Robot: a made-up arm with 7 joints. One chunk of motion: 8 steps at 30 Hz.
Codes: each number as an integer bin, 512 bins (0 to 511) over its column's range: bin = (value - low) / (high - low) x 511, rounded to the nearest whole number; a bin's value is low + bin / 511 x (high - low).
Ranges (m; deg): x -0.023..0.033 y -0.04..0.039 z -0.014..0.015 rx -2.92..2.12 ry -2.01..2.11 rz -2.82..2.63
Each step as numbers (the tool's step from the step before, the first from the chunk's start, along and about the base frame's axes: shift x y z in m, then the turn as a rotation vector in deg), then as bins.
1 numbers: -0.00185 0.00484 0.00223 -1.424 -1.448 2.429
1 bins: 193 290 286 152 70 492
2 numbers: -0.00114 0.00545 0.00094 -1.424 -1.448 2.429
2 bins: 199 294 263 152 70 492
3 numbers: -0.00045 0.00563 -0.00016 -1.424 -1.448 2.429
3 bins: 206 295 244 152 70 492
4 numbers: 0.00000 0.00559 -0.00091 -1.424 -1.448 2.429
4 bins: 210 295 231 152 70 492
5 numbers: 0.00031 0.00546 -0.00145 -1.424 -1.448 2.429
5 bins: 213 294 221 152 70 492
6 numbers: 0.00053 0.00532 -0.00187 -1.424 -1.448 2.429
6 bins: 215 293 214 152 70 492
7 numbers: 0.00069 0.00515 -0.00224 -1.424 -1.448 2.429
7 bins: 216 292 207 152 70 492
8 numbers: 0.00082 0.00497 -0.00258 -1.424 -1.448 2.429
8 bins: 217 291 201 152 70 492
